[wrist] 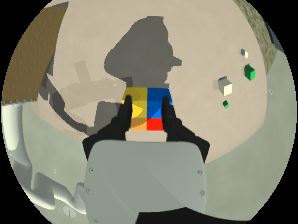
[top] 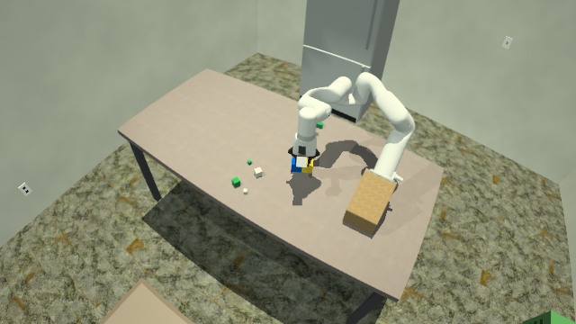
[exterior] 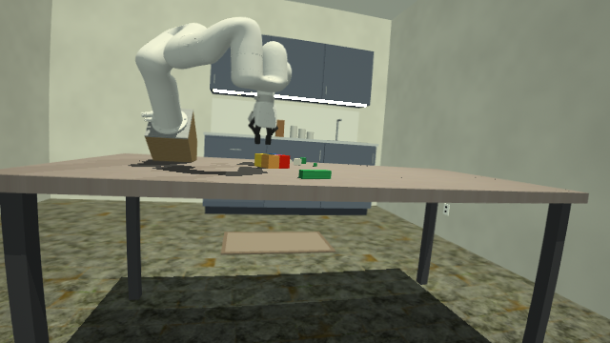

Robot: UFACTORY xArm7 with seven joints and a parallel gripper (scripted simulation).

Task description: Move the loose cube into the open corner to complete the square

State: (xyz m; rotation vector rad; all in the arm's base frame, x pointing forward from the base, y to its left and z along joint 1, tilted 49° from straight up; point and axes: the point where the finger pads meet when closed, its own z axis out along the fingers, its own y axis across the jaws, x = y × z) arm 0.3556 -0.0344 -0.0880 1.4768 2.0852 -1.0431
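The yellow cube is 6 cm to the right of my hand and 8 cm below it. The rest, counted from my hand: red cube: 6 cm ahead, 8 cm to the right, 8 cm below; blue cube: 4 cm ahead, 4 cm to the right, 8 cm below; orange cube: 2 cm ahead, 10 cm to the right, 8 cm below.
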